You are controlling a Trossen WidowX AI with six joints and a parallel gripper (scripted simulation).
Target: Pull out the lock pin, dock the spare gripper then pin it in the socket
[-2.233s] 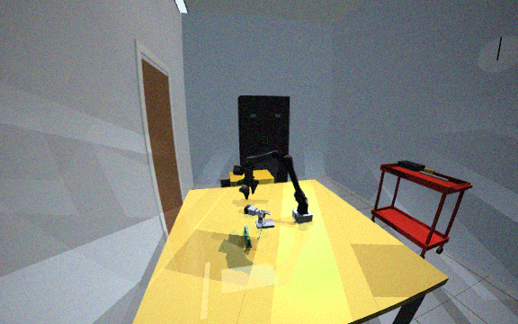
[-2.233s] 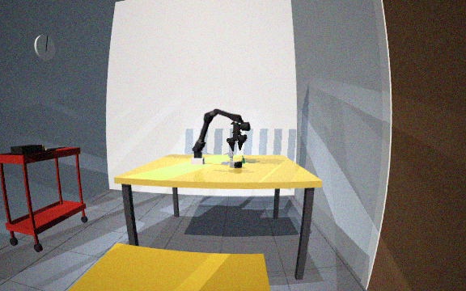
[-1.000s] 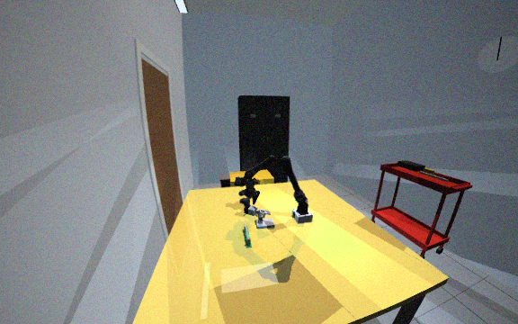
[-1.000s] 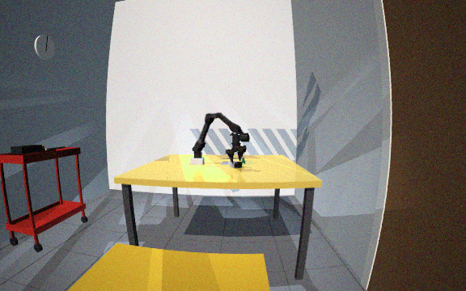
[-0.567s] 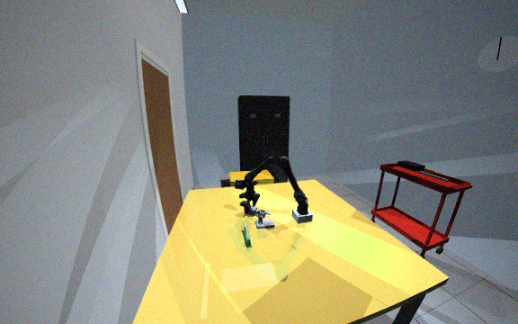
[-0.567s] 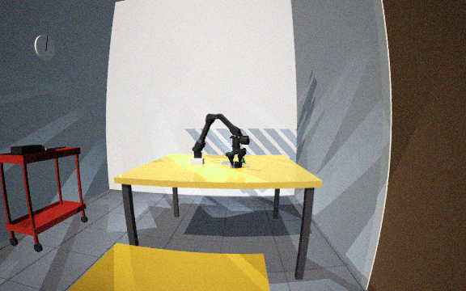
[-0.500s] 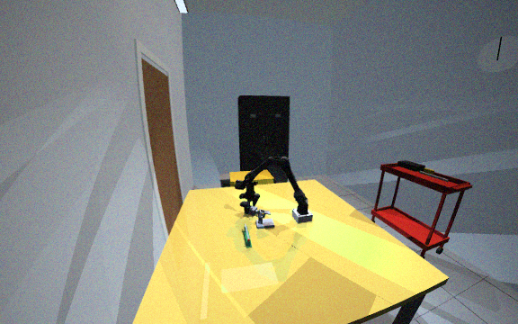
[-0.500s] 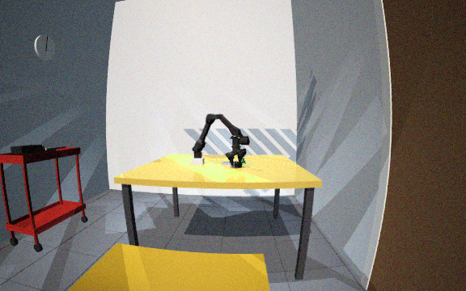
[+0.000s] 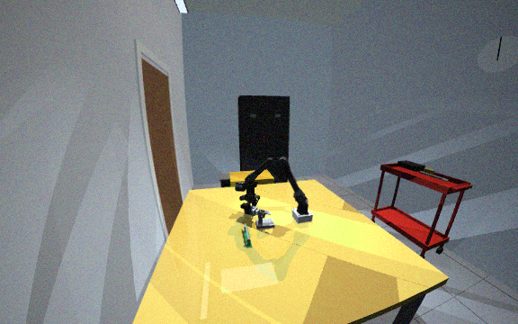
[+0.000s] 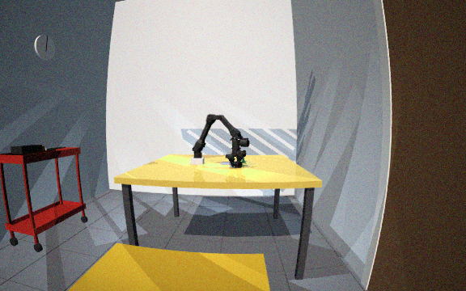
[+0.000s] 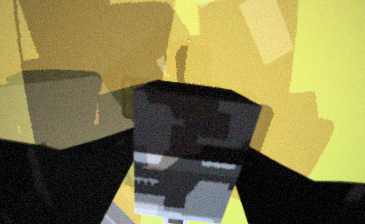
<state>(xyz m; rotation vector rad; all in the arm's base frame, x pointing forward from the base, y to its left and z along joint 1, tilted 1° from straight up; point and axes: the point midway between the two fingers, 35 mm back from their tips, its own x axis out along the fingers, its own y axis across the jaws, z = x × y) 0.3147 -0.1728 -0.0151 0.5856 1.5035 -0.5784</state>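
My gripper tip is now 5 cm past the mount, 16 cm to the right of it and 4 cm below it. The rest, counted from my gripper tip: green bracket 8 cm ahead, 27 cm to the left, 2 cm above; spare gripper 1 cm behind, 1 cm to the left, 2 cm above.
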